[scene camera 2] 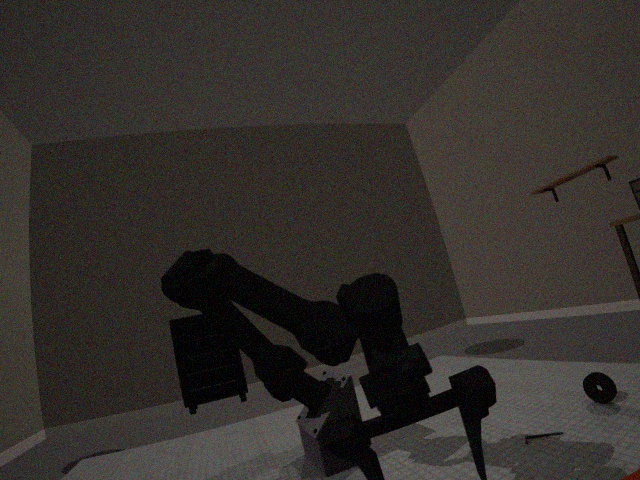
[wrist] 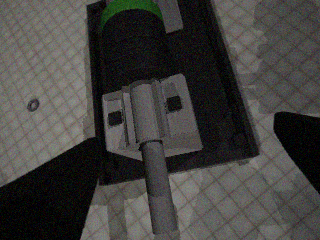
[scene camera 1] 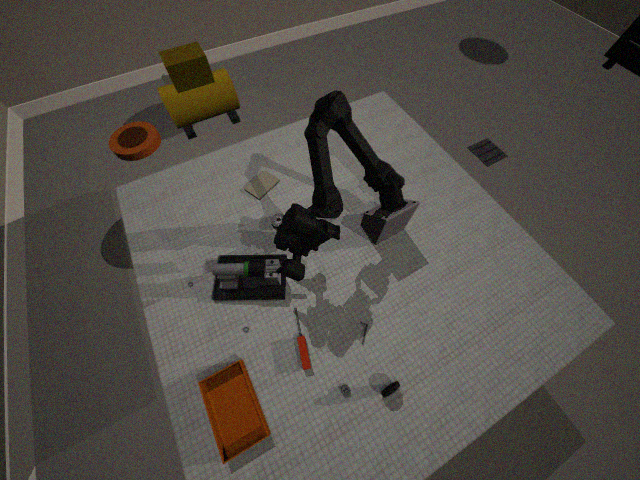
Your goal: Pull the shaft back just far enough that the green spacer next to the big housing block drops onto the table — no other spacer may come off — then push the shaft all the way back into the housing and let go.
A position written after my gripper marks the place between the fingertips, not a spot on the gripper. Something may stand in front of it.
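Observation:
There is an orange tray [scene camera 1: 238,423] here, and a grey housing block, which I see at [scene camera 1: 230,283] and again at [wrist: 199,114]. I can see a grey shaft [wrist: 161,207] too, though in scene camera 2 the shaft is out of frame. As for my gripper [scene camera 1: 279,258] [wrist: 185,133], it is open and holds nothing.

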